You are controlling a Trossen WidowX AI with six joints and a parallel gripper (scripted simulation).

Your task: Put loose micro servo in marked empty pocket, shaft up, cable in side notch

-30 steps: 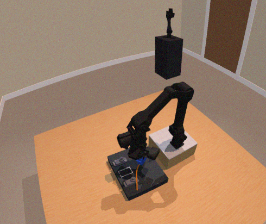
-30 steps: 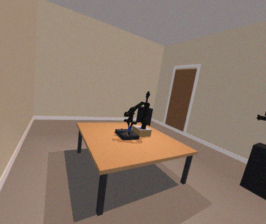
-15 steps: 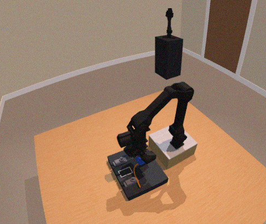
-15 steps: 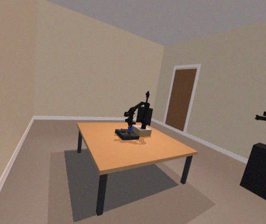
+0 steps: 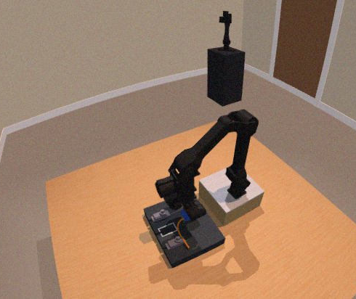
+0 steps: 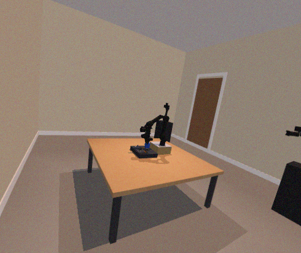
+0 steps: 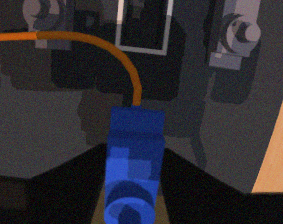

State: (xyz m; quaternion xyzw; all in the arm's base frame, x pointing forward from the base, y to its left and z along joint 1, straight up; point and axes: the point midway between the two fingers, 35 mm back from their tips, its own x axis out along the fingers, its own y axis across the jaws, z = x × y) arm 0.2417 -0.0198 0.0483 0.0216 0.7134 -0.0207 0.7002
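Right now my gripper tip is 100 mm above the dark deck and 20 mm past it.
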